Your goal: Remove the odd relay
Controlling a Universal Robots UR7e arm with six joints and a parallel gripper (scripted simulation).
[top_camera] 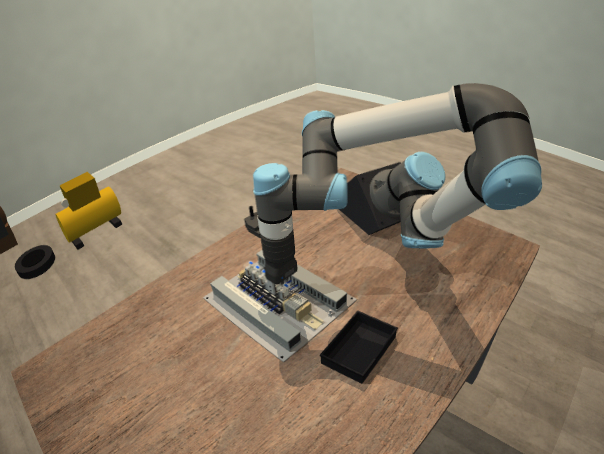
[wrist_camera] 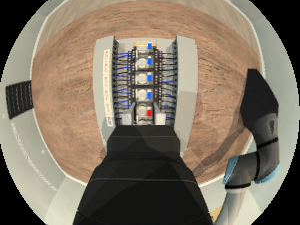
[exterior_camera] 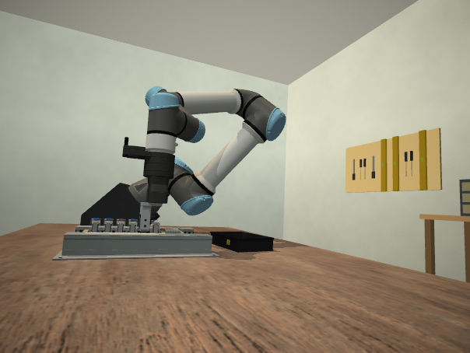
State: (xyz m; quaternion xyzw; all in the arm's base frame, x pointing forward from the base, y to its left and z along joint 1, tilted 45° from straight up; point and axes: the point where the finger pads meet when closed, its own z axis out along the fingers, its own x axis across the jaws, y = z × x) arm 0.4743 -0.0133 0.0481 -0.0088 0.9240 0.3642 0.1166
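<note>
My hand is 1 cm above the red-button relay. From my hand the other things lie so: grey relay panel (4 cm below, 1 cm to the right); black parts tray (26 cm to the left, 5 cm below, 3 cm behind).
</note>
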